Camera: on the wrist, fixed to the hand. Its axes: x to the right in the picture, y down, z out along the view.
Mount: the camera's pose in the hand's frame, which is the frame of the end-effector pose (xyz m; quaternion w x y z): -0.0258 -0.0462 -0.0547 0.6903 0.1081 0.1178 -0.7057
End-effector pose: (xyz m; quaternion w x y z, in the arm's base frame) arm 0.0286 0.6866 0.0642 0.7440 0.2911 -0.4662 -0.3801
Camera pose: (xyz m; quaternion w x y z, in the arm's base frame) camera 0.0579 0.6875 -0.0060 0.2688 0.6551 -0.0698 -0.7027
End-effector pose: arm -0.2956 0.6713 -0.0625 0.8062 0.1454 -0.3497 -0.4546
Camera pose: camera -0.2955 0.6631 -0.1382 0.2612 0.4878 -0.0930 -0.8278
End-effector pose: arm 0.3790 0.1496 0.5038 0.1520 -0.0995 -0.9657 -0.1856
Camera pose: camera 0.4056 0.0827 0.5285 0.0985 0.6511 -0.7390 -0.1427
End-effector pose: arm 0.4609 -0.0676 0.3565 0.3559 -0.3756 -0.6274 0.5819
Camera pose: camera 0.5186 -0.0670 0.4061 0.7708 0.1534 -0.5933 0.1741
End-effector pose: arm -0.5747 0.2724 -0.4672 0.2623 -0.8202 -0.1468 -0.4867
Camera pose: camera -0.6495 0.2793 -0.4553 0.0564 0.3769 0.7018 0.6018
